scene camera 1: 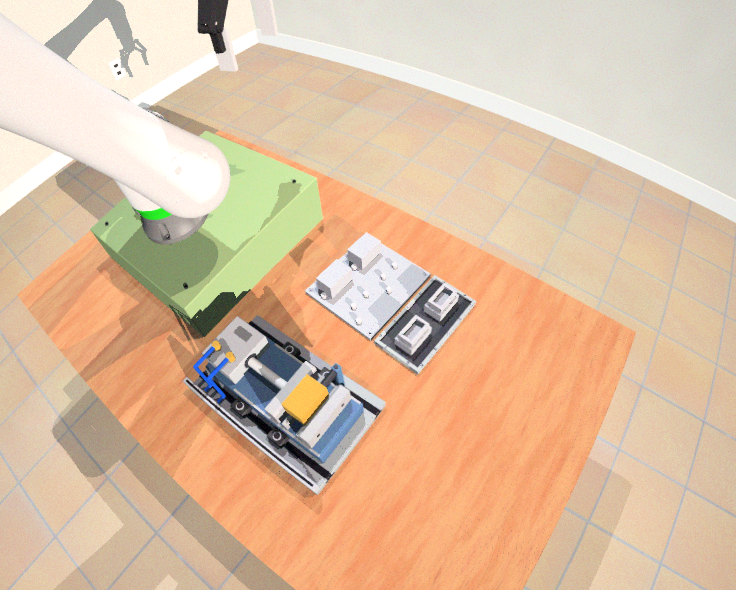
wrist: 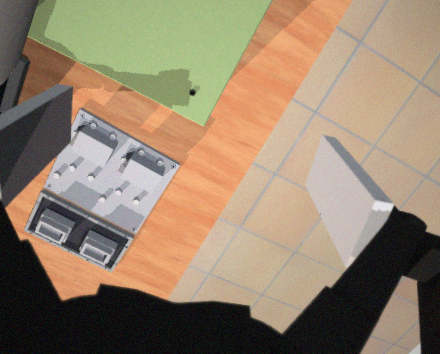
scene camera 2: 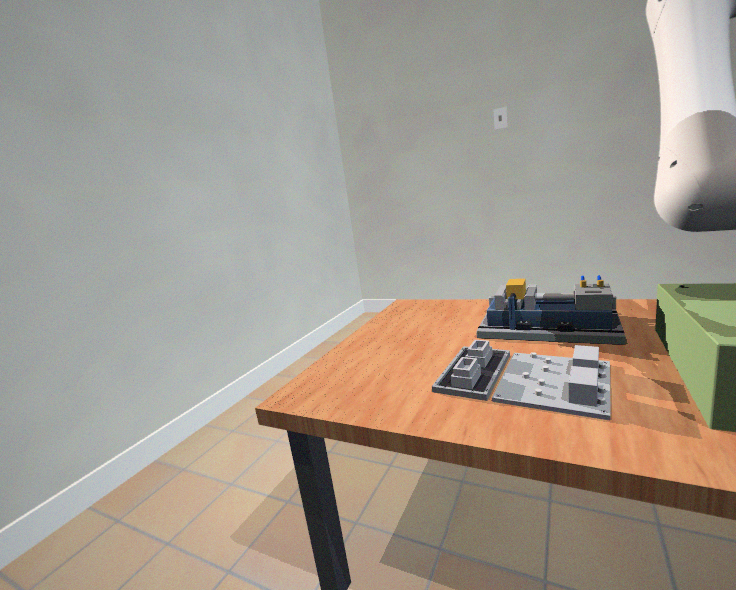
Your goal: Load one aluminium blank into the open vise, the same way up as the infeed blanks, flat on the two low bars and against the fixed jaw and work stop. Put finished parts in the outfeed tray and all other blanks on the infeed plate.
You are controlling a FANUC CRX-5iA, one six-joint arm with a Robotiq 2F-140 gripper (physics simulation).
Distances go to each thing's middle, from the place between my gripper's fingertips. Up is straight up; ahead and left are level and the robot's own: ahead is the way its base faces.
Right now the infeed plate [scene camera 1: 376,310] is 270 mm ahead of my hand, 30 mm to the right of it and 400 mm below it. Round my hand: outfeed tray [scene camera 1: 438,336]: 420 mm ahead, 20 mm to the right, 400 mm below; brass blank [scene camera 1: 305,400]: 390 mm ahead, 290 mm to the right, 310 mm below.
